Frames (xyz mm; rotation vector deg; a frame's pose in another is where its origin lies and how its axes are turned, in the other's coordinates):
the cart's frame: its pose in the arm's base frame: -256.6 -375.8 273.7 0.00 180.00 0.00
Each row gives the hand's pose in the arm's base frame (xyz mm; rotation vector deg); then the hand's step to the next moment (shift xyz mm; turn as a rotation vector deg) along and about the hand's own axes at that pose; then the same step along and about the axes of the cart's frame.
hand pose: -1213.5 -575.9 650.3 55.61 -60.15 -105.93
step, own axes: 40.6 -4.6 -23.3 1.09 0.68 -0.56
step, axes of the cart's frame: -3.0 -41.4 22.1 -0.23 -1.37 -0.15
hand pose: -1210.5 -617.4 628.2 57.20 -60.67 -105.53
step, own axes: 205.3 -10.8 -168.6 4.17 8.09 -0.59
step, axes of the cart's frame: -66.7 -228.4 118.6 -0.77 -6.74 -6.10
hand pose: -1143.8 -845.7 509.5 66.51 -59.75 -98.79
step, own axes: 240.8 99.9 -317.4 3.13 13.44 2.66
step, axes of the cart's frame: -254.1 -317.9 55.8 1.17 -7.00 -12.13
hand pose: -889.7 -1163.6 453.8 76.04 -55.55 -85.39
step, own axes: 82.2 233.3 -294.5 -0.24 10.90 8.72
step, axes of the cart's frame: -317.1 -146.0 -161.4 7.38 -3.07 -11.45
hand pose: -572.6 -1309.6 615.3 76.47 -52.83 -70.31
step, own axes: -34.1 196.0 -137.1 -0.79 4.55 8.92
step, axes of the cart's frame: -149.6 30.0 -187.4 8.37 -1.62 -5.31
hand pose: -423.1 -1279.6 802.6 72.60 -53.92 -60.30
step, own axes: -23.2 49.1 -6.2 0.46 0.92 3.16
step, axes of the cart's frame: -4.0 24.2 -48.8 2.83 -1.29 -1.18
